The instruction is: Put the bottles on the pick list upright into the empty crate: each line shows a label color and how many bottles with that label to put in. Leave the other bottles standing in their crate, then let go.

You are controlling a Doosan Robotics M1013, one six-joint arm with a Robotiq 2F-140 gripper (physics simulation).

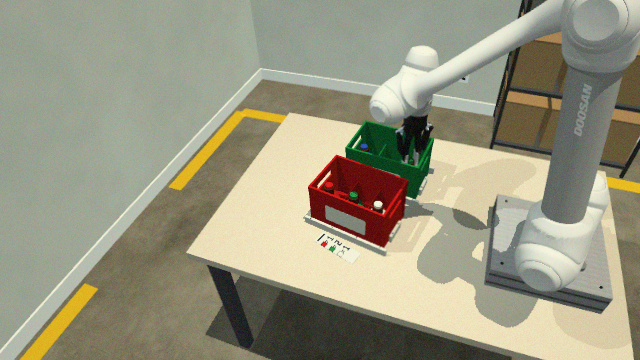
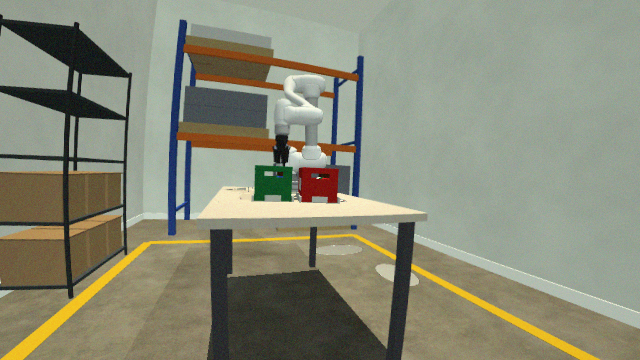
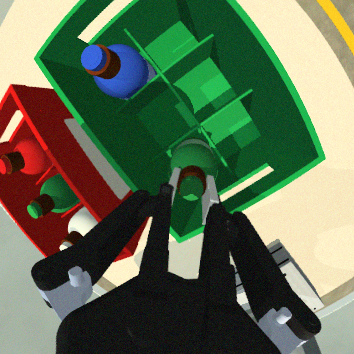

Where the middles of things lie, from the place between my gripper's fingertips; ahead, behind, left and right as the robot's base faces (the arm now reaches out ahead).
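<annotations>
White bottle (image 3: 82,221), 250 mm left of my hand, 30 mm ahead of it, 40 mm below it.
</annotations>
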